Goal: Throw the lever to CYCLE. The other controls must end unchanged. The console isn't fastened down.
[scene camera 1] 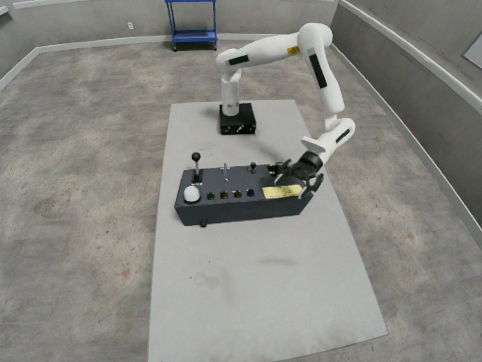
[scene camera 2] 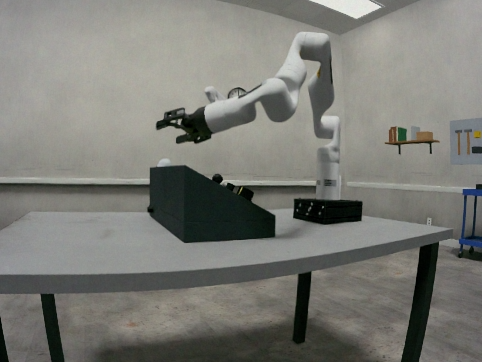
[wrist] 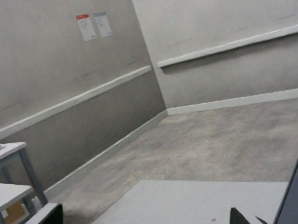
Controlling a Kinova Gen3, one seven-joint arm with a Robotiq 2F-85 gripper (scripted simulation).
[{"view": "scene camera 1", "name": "gripper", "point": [286, 190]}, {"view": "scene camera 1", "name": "dark console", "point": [239, 195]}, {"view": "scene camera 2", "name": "gripper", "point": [166, 133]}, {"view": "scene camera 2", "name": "dark console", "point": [194, 208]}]
